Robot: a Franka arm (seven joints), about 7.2 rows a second.
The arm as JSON. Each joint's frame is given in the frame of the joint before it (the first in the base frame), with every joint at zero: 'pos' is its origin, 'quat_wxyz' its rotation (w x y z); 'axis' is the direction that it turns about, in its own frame. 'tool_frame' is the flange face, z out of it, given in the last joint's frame.
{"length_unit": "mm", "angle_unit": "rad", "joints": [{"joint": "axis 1", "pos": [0.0, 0.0, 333.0], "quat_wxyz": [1.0, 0.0, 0.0, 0.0], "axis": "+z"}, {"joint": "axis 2", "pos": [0.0, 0.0, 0.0], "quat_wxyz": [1.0, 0.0, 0.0, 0.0], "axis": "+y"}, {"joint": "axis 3", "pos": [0.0, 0.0, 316.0], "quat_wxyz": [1.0, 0.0, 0.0, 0.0], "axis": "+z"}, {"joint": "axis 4", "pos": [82.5, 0.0, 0.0], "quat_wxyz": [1.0, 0.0, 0.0, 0.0], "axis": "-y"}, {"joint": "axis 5", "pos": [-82.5, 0.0, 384.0], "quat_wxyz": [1.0, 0.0, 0.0, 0.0], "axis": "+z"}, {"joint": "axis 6", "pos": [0.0, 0.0, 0.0], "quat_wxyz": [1.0, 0.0, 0.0, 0.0], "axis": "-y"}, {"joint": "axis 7", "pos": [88.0, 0.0, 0.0], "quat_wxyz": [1.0, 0.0, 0.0, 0.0], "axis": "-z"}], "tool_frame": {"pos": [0.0, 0.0, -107.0], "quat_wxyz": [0.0, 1.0, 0.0, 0.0]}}
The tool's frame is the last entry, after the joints.
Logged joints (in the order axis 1, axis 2, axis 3, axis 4, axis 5, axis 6, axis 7), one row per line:
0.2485 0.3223 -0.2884 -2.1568 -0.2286 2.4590 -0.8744
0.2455 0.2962 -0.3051 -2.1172 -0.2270 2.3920 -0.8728
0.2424 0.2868 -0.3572 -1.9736 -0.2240 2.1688 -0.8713
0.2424 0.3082 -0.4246 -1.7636 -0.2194 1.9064 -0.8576
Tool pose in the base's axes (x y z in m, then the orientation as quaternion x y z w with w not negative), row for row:
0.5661 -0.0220 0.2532 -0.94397 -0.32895 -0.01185 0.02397
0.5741 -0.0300 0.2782 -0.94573 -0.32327 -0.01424 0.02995
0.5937 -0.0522 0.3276 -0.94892 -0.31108 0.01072 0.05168
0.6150 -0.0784 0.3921 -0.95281 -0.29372 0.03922 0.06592
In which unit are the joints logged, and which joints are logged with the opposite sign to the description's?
The joints are logged in radians. Opposite sign: axis 5.
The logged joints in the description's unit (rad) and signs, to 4 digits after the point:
0.2485 0.3223 -0.2884 -2.1568 0.2286 2.4590 -0.8744
0.2455 0.2962 -0.3051 -2.1172 0.2270 2.3920 -0.8728
0.2424 0.2868 -0.3572 -1.9736 0.2240 2.1688 -0.8713
0.2424 0.3082 -0.4246 -1.7636 0.2194 1.9064 -0.8576

